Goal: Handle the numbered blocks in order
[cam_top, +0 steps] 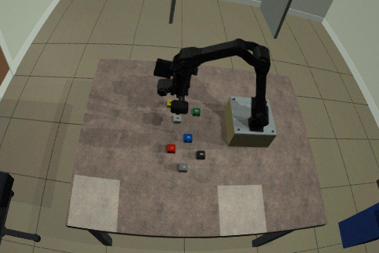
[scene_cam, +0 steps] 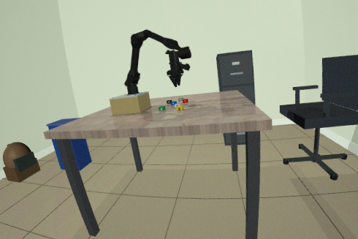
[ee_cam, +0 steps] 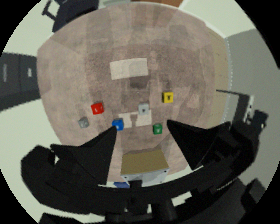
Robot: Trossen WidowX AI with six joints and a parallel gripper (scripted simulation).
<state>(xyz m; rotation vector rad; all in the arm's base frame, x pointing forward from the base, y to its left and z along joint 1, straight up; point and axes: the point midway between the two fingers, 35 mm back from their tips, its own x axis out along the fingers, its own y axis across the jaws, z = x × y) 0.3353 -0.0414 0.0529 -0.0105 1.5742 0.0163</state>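
The red block is 1 cm ahead of my gripper tip, 13 cm to the left of it and 11 cm below it. The rest, counted from my gripper tip: white block (1 cm behind, 2 cm to the right, 11 cm below); yellow block (2 cm ahead, 10 cm to the right, 11 cm below); blue block (6 cm behind, 7 cm to the left, 11 cm below).
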